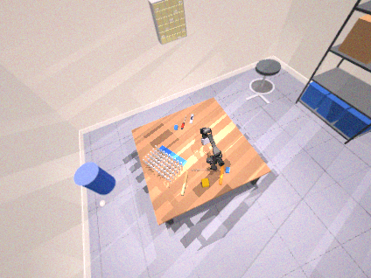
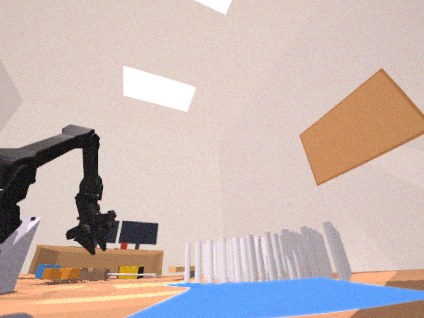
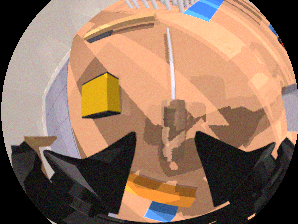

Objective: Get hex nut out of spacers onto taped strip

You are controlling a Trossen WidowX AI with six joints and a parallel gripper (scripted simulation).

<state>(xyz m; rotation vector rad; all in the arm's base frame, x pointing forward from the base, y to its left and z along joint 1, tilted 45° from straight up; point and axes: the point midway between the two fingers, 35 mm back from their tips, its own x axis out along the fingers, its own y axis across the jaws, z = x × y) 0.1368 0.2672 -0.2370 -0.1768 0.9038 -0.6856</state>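
Right now the orange bar is 80 mm behind my gripper tip, 110 mm to the left of it and 70 mm below it. From my gripper tip the other things lie so: blue taped strip 300 mm ahead, 400 mm to the right, 80 mm below.
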